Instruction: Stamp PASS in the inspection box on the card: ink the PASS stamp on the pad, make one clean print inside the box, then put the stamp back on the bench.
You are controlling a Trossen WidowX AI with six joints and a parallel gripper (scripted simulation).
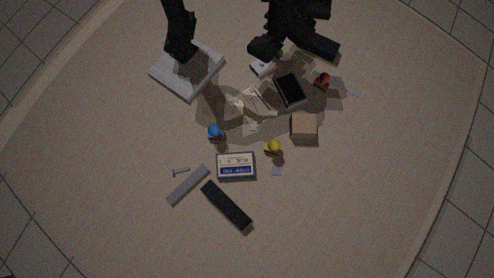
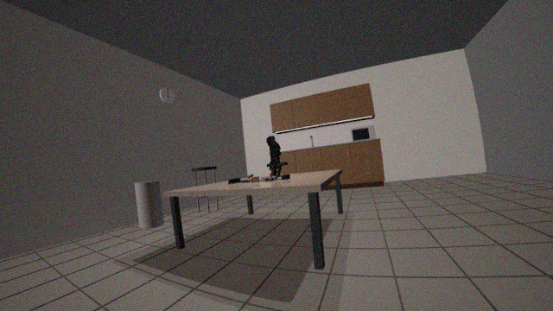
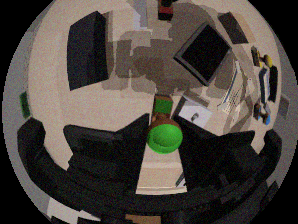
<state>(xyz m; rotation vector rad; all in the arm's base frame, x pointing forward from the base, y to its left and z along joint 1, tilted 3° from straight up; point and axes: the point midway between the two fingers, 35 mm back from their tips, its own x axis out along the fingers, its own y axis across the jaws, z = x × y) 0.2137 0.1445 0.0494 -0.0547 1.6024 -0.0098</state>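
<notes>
Now: gripper tip 5 cm to the left of the grey block, 3 cm above it and 1 cm past it. Round my gripper tip: black ink pad 9 cm ahead, 6 cm to the right, 4 cm below; green-knobbed stamp right at my gripper tip; black block 11 cm to the left, 8 cm ahead, 3 cm below.
</notes>
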